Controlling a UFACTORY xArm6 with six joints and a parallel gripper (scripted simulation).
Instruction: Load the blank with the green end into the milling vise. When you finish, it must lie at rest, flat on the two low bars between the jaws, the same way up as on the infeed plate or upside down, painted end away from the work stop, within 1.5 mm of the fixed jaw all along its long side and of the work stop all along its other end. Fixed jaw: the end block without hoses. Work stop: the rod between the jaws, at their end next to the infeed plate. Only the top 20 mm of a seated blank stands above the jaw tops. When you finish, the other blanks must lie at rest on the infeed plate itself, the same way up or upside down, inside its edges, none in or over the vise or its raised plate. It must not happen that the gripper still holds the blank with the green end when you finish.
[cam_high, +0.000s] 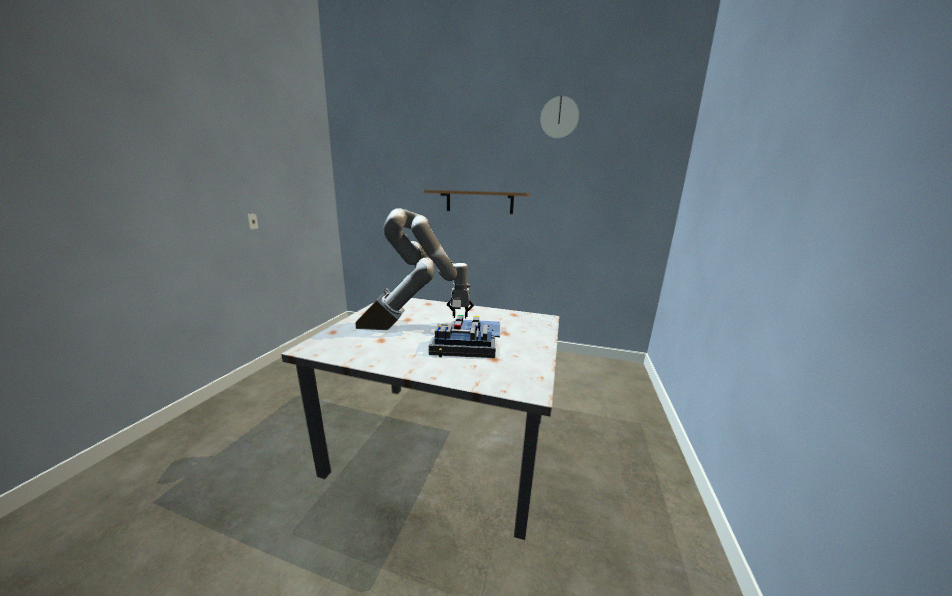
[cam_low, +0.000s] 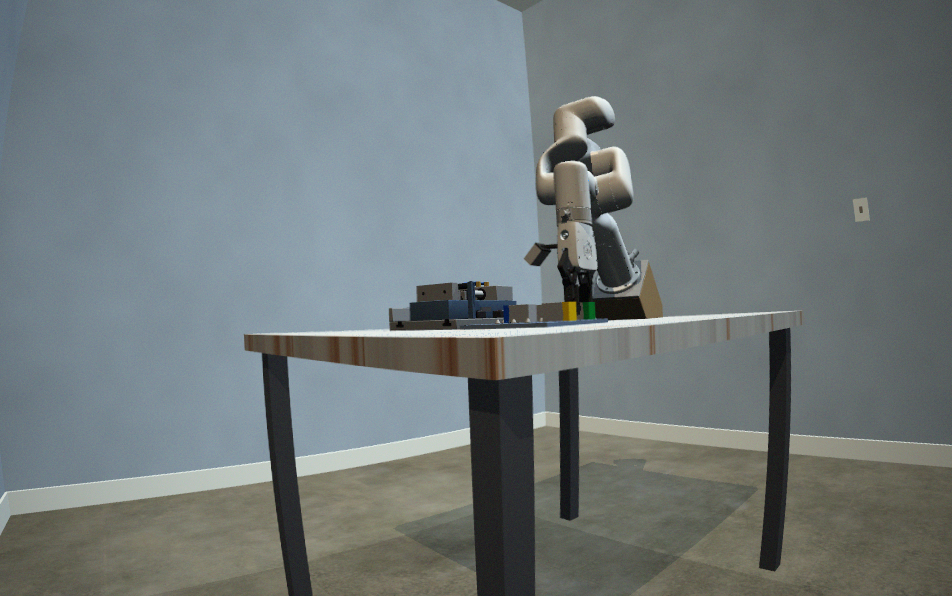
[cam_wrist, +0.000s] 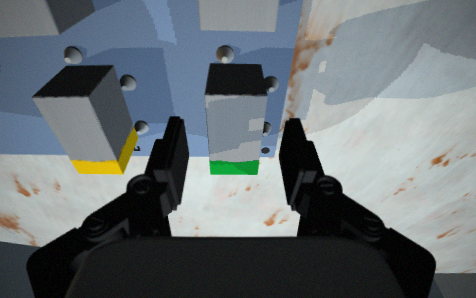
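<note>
My gripper is now 3 cm above the green-ended blank. Round my hand: red-ended blank 8 cm to the right, 4 cm ahead, 3 cm below; then blue infeed plate 10 cm ahead, 5 cm below; then yellow-ended blank 8 cm ahead, 4 cm to the left, 3 cm below.
</note>
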